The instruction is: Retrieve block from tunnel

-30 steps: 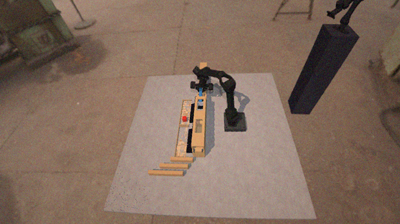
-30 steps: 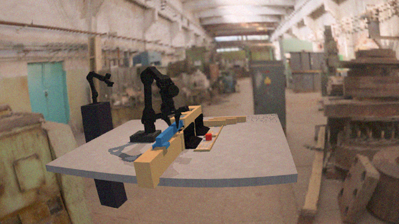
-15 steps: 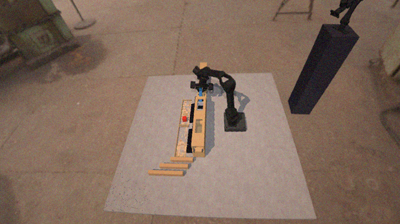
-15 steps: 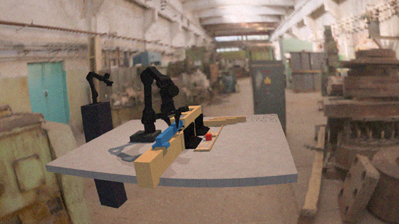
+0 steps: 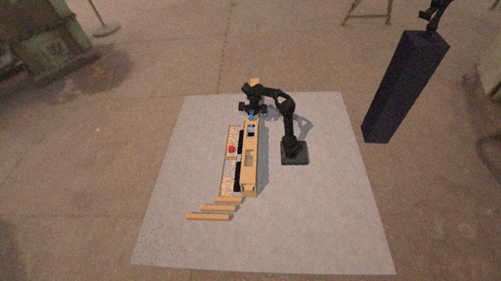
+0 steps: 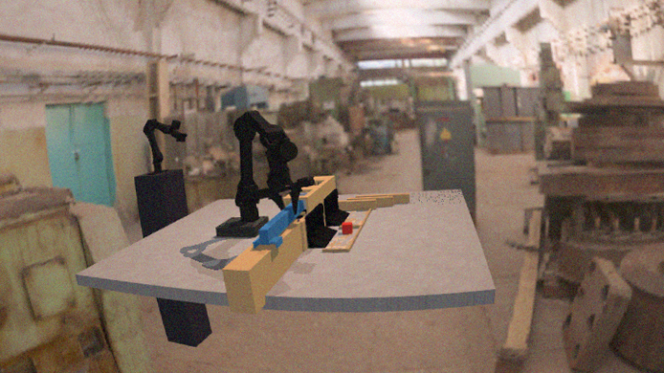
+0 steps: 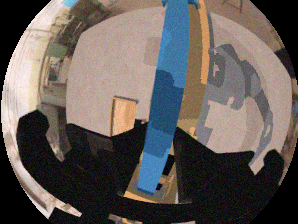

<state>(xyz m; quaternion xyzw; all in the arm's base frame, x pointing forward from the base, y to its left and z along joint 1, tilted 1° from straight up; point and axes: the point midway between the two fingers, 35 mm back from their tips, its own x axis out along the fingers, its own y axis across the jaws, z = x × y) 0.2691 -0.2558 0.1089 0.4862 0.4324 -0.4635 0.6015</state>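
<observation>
Right now my gripper tip is 10 mm short of the covered tunnel, 70 mm to the right of it and 50 mm above it. Also, from my gripper tip: red block (120 mm ahead, 220 mm to the left, 100 mm below).
</observation>
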